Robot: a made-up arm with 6 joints.
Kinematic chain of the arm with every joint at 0, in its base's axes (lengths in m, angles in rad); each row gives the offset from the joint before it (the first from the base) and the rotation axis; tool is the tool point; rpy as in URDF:
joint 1: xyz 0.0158 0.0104 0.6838 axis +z
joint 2: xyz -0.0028 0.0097 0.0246 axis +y
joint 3: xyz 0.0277 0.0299 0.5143 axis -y
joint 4: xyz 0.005 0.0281 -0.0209 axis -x
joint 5: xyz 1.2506 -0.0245 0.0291 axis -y
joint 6: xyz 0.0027 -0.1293 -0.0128 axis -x
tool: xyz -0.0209 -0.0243 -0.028 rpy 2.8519 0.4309 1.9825
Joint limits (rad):
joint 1: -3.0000..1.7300
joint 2: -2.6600..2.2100
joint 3: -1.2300..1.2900
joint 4: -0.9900..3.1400
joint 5: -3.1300..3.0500
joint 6: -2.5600..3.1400
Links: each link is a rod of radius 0.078 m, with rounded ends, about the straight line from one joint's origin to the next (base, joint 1, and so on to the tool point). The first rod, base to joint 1, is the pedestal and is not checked.
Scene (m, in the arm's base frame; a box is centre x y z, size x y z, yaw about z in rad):
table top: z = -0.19
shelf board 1: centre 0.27 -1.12 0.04 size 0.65 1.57 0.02 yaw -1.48
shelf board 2: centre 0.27 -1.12 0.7 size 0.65 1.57 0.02 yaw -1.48
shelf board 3: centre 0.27 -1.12 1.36 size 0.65 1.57 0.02 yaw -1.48
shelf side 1: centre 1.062 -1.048 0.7 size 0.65 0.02 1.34 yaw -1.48
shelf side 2: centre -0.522 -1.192 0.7 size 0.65 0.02 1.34 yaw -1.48
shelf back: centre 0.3 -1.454 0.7 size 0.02 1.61 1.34 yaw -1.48
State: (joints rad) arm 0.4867 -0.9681 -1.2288 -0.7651 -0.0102 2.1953
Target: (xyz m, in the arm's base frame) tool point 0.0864 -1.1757 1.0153
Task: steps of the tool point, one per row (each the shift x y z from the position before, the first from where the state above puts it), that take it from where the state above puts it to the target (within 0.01 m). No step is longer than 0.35 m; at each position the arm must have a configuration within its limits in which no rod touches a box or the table.
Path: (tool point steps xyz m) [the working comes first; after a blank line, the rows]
Joints at the target: -1.4283 -0.1273 -0.2422 -0.5791 -0.1217 2.1686
Straight joint move there: clear.

1: 0.0987 -0.1943 0.0750
2: 0.0476 -0.2276 0.0703
3: -0.0153 -0.2479 0.0645
4: -0.0868 -0.2503 0.0586
5: -0.1614 -0.2314 0.0520
6: -0.2324 -0.1895 0.0452
7: -0.2921 -0.1249 0.0382

